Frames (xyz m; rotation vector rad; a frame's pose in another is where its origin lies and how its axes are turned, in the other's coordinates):
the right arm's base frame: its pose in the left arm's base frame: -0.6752 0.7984 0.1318 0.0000 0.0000 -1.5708
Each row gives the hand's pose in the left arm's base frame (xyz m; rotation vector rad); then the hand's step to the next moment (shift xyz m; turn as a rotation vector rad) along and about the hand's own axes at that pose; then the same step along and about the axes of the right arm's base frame.
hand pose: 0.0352 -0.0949 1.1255 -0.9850 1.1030 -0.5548
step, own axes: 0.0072 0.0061 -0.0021 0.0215 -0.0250 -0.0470
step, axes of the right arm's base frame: 0.0035 0.0003 -0.0090 0.0468 -0.0328 0.0061
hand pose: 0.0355 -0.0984 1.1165 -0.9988 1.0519 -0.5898
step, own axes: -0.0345 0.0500 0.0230 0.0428 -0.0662 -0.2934
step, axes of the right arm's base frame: -0.0593 0.0043 -0.0262 0.1777 -0.2464 -0.0025
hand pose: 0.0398 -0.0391 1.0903 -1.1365 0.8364 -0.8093
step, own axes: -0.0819 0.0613 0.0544 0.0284 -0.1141 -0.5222
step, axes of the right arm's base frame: -0.1087 0.0175 -0.0362 0.2736 -0.4601 -0.0010
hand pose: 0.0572 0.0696 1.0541 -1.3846 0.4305 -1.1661
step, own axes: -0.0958 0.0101 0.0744 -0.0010 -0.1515 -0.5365
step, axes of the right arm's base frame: -0.1157 0.0241 -0.0290 0.2488 -0.4985 0.0183
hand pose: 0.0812 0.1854 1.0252 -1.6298 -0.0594 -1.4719
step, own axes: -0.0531 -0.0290 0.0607 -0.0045 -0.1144 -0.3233
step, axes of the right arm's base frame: -0.0823 0.0146 -0.0188 0.1344 -0.3148 0.0211
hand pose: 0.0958 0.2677 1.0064 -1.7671 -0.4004 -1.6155
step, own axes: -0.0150 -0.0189 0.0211 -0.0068 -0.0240 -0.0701
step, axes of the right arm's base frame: -0.0309 0.0008 -0.0085 0.0284 -0.0688 -0.0012
